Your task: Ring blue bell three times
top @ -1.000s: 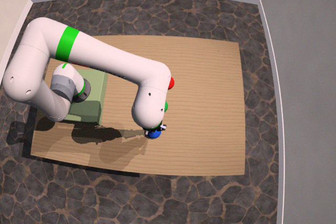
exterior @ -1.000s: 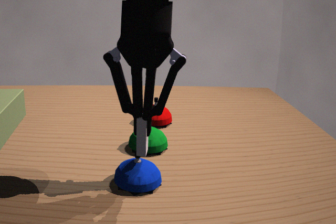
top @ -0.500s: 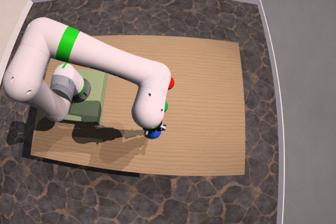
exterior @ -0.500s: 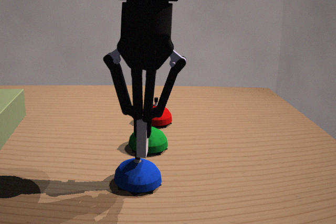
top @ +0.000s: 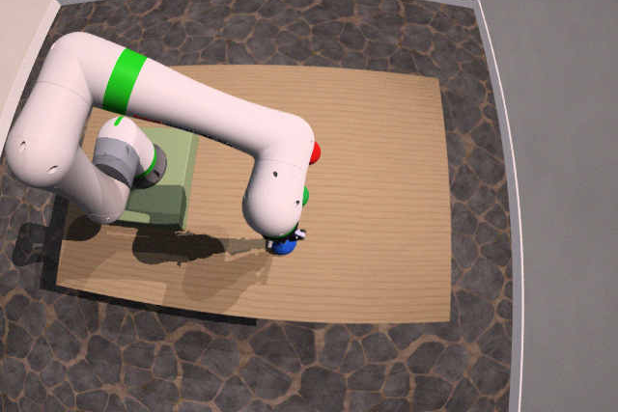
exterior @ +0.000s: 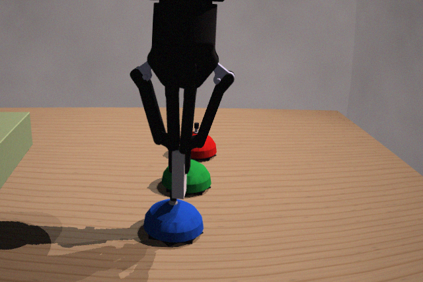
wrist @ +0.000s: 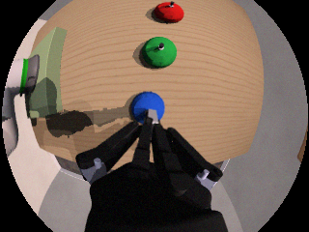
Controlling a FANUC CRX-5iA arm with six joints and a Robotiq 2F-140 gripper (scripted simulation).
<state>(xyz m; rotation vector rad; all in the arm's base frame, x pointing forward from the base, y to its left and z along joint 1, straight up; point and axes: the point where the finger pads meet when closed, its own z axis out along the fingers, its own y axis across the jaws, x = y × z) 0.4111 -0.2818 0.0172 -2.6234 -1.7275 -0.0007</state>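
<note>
My hand is 10 mm past the blue bell and 60 mm above it. The rest, counted from my hand: red bell 110 mm ahead, 270 mm to the left, 50 mm below; then green bell 50 mm ahead, 140 mm to the left, 50 mm below.
</note>
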